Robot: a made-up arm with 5 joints. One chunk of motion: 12 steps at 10 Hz.
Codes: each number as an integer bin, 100 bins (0 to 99) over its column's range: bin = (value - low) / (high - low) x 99, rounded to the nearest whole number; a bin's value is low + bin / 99 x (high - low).
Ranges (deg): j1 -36..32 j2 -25..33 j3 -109..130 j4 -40..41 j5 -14..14
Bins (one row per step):
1: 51 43 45 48 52
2: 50 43 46 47 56
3: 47 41 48 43 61
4: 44 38 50 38 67
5: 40 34 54 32 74
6: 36 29 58 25 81
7: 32 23 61 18 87
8: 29 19 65 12 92
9: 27 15 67 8 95
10: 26 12 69 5 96
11: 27 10 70 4 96
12: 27 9 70 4 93
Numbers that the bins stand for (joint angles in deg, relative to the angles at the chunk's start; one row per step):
1: -0.97 0.19 -0.36 -0.73 0.71
2: -1.66 0.19 2.05 -1.55 1.84
3: -3.72 -0.98 6.88 -4.82 3.25
4: -5.78 -2.74 11.71 -8.91 4.95
5: -8.53 -5.08 21.36 -13.82 6.93
6: -11.27 -8.01 31.02 -19.55 8.91
7: -14.02 -11.53 38.26 -25.27 10.61
8: -16.08 -13.87 47.92 -30.18 12.02
9: -17.45 -16.21 52.75 -33.45 12.87
10: -18.14 -17.97 57.58 -35.91 13.15
11: -17.45 -19.14 59.99 -36.73 13.15
12: -17.45 -19.73 59.99 -36.73 12.30

